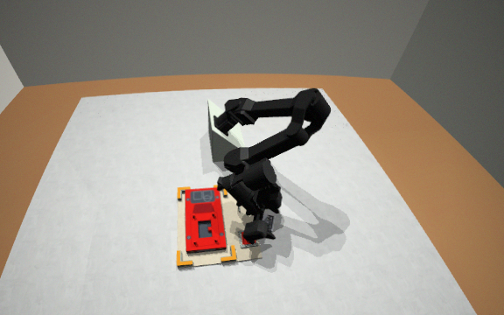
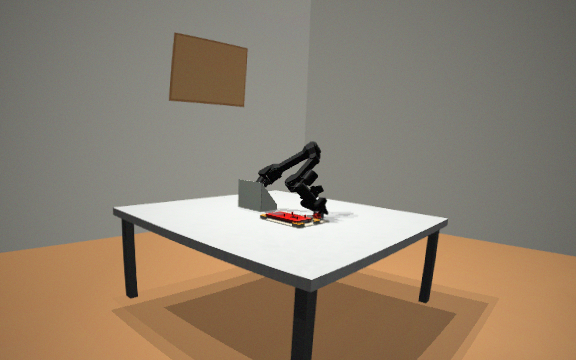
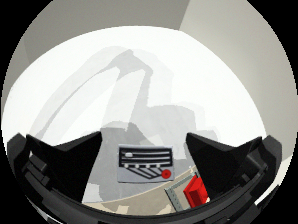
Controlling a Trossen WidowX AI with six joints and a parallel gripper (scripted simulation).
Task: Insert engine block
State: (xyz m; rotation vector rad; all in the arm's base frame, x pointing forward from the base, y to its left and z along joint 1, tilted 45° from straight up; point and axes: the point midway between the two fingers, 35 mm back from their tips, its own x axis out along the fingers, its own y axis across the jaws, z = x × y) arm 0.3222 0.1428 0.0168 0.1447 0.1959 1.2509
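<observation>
Right now the grey engine block is 20 mm to the right of my gripper tip, 10 mm below it and 10 mm behind it.
</observation>
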